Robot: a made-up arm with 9 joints. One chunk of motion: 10 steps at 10 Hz.
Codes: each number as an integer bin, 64 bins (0 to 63) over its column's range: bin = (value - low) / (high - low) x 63, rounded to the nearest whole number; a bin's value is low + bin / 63 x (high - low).
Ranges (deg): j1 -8.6..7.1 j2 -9..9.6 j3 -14..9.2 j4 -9.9..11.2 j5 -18.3..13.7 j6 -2.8..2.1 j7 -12.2..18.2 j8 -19.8..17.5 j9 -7.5..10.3
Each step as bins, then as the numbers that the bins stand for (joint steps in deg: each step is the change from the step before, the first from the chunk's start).
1 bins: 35 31 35 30 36 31 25 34 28
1 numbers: 0.122 0.152 -1.111 0.148 -0.014 -0.389 -0.137 0.330 0.411
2 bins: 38 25 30 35 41 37 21 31 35
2 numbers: 0.870 -1.619 -2.952 1.822 2.525 0.078 -2.067 -1.446 2.389
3 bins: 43 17 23 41 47 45 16 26 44
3 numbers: 2.116 -3.981 -5.530 3.832 5.573 0.700 -4.479 -4.406 4.932
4 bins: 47 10 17 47 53 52 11 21 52
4 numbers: 3.113 -6.048 -7.740 5.841 8.621 1.244 -6.892 -7.367 7.192
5 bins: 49 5 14 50 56 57 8 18 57
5 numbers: 3.611 -7.524 -8.844 6.846 10.144 1.633 -8.340 -9.143 8.605
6 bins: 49 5 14 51 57 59 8 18 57
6 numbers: 3.611 -7.524 -8.844 7.181 10.652 1.789 -8.340 -9.143 8.605
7 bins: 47 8 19 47 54 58 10 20 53
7 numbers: 3.113 -6.638 -7.003 5.841 9.129 1.711 -7.375 -7.959 7.475
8 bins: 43 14 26 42 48 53 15 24 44
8 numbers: 2.116 -4.867 -4.425 4.167 6.081 1.322 -4.962 -5.590 4.932
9 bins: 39 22 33 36 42 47 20 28 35
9 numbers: 1.119 -2.505 -1.848 2.157 3.033 0.856 -2.549 -3.222 2.389
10 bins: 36 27 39 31 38 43 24 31 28
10 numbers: 0.371 -1.029 0.362 0.483 1.002 0.544 -0.619 -1.446 0.411
